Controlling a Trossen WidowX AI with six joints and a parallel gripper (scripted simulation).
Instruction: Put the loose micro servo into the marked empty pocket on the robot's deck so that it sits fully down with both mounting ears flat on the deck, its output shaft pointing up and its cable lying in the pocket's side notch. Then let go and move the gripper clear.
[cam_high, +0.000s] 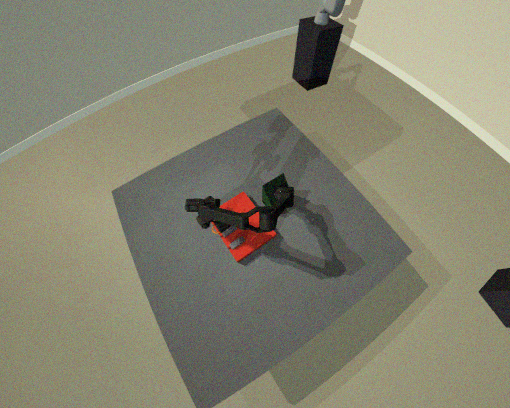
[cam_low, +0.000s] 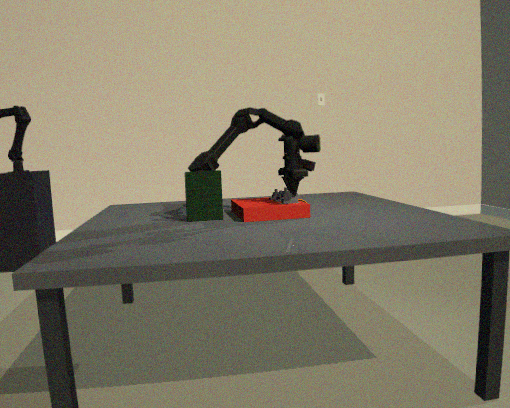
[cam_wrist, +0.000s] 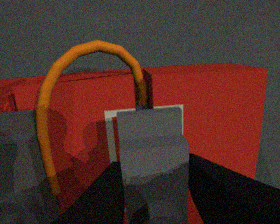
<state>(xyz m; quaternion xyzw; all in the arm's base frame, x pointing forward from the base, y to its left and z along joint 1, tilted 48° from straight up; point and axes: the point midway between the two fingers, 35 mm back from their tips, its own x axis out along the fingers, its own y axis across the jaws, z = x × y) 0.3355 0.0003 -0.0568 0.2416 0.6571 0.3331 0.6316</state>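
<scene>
The red deck is 130 mm behind my gripper tip, 60 mm to the left of it and 50 mm below it.
</scene>
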